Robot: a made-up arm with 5 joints. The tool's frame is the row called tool.
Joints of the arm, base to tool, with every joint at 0 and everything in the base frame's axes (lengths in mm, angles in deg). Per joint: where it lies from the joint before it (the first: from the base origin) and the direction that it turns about. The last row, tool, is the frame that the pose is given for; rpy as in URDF.
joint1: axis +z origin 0 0 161
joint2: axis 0 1 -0.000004 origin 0 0 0
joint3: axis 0 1 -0.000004 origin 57 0 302
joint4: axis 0 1 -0.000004 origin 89 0 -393
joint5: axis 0 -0.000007 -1 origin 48 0 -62
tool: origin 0 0 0 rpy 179.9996 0 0
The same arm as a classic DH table. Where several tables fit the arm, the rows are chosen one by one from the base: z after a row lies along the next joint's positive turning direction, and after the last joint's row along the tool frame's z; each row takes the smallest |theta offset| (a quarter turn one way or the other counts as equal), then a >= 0, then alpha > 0; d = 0 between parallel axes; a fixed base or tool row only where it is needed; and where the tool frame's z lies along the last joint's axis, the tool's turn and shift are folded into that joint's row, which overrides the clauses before.
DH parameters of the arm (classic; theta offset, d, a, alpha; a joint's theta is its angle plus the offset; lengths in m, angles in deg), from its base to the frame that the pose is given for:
joint1: 0 0.161 0 -90
joint2: -79.31 0 0.3073 0
joint3: -23.45 0 -0.403 0
joint4: -77.24 0 -0.048 90
joint5: 180 0.062 0 0

